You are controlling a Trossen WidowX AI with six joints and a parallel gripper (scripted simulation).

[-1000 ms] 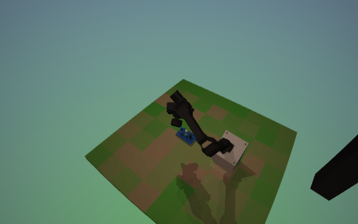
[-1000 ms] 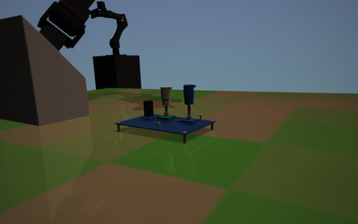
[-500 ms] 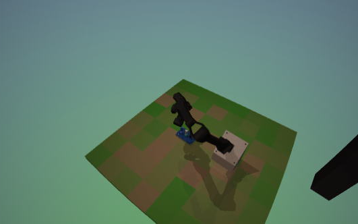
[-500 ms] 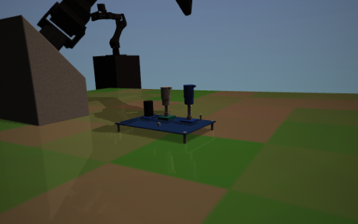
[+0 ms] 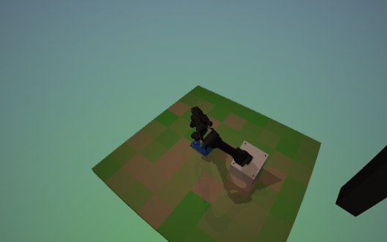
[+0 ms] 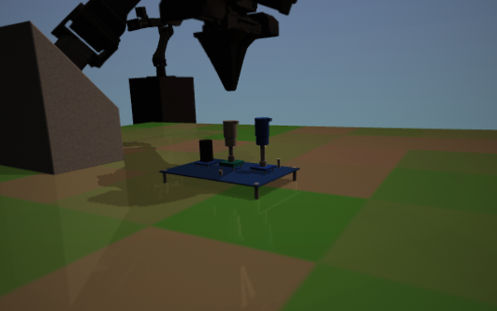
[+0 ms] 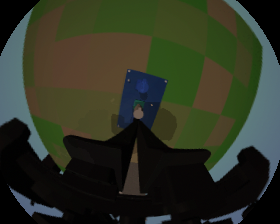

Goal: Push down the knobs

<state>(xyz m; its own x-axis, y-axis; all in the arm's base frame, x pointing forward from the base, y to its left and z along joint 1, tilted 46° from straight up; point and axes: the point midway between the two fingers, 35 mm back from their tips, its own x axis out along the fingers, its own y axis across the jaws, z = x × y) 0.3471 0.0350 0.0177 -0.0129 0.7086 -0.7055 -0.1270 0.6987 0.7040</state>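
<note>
The blue knob lies 50 mm below my gripper tip and 40 mm ahead of it.
</note>
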